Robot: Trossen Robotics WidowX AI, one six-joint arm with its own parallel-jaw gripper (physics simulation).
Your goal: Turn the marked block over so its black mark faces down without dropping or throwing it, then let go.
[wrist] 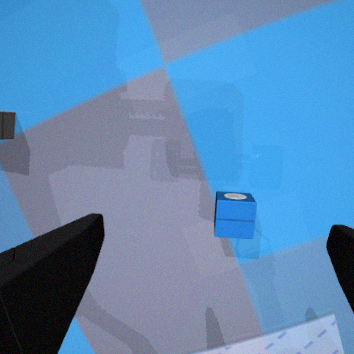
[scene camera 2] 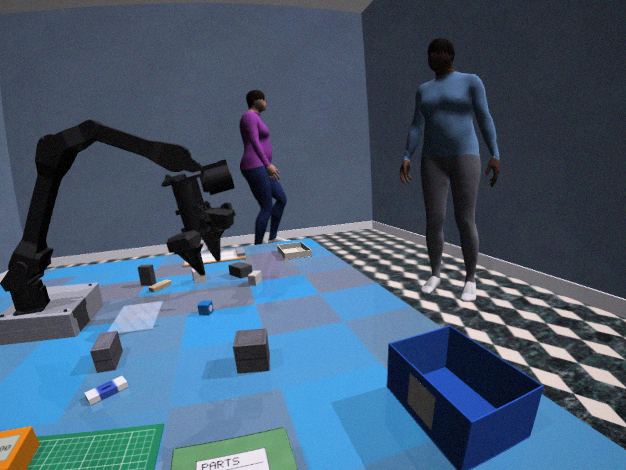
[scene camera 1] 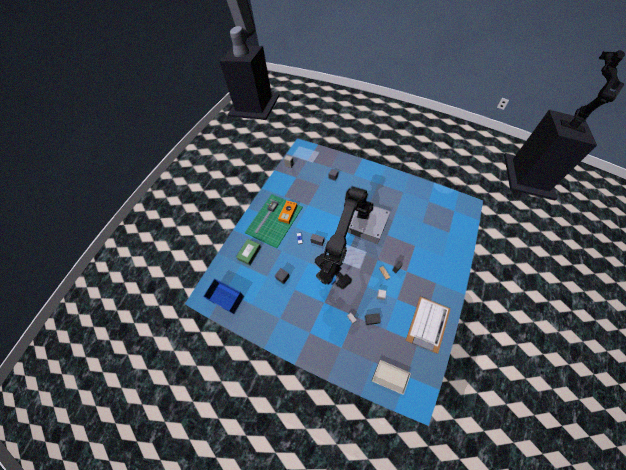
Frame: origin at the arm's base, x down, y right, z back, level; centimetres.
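Where they show: gripper, fingertip midpoint: (wrist: 216, 231) (scene camera 2: 211, 267); arm's base, link origin: (scene camera 2: 32, 307) (scene camera 1: 363, 213).
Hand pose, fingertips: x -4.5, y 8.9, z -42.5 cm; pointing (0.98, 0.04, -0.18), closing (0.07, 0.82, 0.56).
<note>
Things, the pixels of their centre, and the offset from my fingertips.
- small blue block, body centre: (wrist: 233, 213) (scene camera 2: 205, 307) dx +9.3, dy +0.0, dz +2.8 cm
- pale sheet, body centre: (scene camera 2: 136, 316) (scene camera 1: 349, 255) dx +10.4, dy -5.8, dz +19.0 cm
- tan stick, body centre: (scene camera 2: 160, 285) (scene camera 1: 384, 272) dx +9.9, dy -25.4, dz +13.0 cm
- blue bin, body centre: (scene camera 2: 455, 387) (scene camera 1: 224, 296) dx +6.9, dy +50.2, dz -19.1 cm
The small blue block (scene camera 2: 205, 307) (wrist: 235, 220) sits flat on the tiled mat, in front of the arm's base. A pale round spot shows on one of its side faces, the far one in the wrist view. Its top face is plain blue with a thin line, and no black mark shows; the underside is hidden. In scene camera 1 the block is mostly hidden by the gripper. My gripper (scene camera 1: 334, 279) (scene camera 2: 210, 267) (wrist: 216, 231) is open and empty. It points down and hangs well above the block, which appears between the fingertips in the wrist view.
A pale sheet (scene camera 1: 353, 257) (scene camera 2: 136, 317) (wrist: 305, 340) lies between block and base. Dark blocks (scene camera 1: 282, 275) (scene camera 2: 251, 350) (scene camera 2: 106, 351) stand around. A tan stick (scene camera 1: 384, 272) (scene camera 2: 160, 285), white blocks (scene camera 1: 381, 293) (scene camera 2: 254, 277) and a blue bin (scene camera 1: 224, 295) (scene camera 2: 500, 430) lie farther off.
</note>
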